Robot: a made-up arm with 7 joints.
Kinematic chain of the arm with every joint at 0, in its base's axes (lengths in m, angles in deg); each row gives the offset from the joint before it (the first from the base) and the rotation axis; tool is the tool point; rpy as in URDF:
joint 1: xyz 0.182 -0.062 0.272 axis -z
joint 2: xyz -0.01 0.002 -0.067 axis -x
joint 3: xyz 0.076 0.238 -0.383 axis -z
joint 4: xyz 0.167 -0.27 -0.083 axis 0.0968 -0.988 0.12
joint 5: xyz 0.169 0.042 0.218 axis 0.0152 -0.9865 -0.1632
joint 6: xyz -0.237 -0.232 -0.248 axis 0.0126 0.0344 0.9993
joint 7: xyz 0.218 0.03 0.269 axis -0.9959 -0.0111 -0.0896
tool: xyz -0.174 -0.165 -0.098 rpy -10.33 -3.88 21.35
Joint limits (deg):
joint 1: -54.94..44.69
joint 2: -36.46..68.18
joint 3: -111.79..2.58
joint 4: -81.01..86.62
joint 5: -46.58..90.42
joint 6: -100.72..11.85
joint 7: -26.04..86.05
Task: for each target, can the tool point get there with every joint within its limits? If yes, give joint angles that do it. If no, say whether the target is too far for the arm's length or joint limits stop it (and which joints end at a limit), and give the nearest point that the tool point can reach.
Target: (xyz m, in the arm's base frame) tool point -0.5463 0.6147 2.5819
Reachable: no: too far | nearest point -0.2689 0.6454 0.7095 | short by 1.893 m
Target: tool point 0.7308 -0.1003 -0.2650
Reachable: yes | joints 18.84 -25.27 -55.53 43.04 38.43 -27.02 62.42
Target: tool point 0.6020 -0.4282 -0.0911
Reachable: yes | joints -1.69 32.32 -29.00 -34.62 79.05 -9.06 63.09
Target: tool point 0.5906 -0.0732 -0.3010
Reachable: yes | joints -46.22 2.81 -13.30 -47.33 65.75 -38.45 16.38
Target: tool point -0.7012 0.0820 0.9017
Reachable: no: joint limits stop it (at a limit: joint 1, joint 2, joint 3, joint 5) | nearest point -0.3247 -0.2298 0.4533 | short by 0.663 m
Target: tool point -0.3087 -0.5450 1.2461
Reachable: no: joint limits stop it (at a limit: joint 1, joint 2, joint 4, joint 5) | nearest point -0.1665 -0.4544 0.5294 | short by 0.736 m
